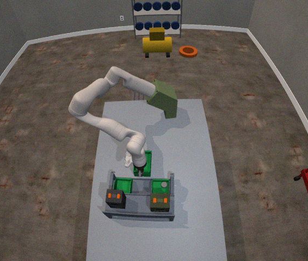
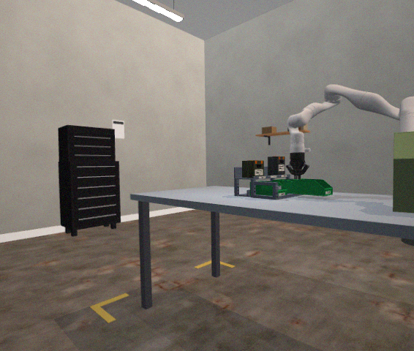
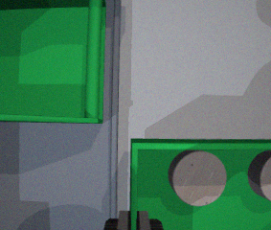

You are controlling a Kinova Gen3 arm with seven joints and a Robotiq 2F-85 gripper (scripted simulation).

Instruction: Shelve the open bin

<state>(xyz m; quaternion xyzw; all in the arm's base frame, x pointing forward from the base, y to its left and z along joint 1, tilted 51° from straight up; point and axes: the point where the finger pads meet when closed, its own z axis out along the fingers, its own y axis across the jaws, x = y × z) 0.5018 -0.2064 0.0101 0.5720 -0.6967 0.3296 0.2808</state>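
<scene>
Right now the grey shelf is 140 mm ahead of my hand, 20 mm to the right of it and 30 mm below it.
</scene>
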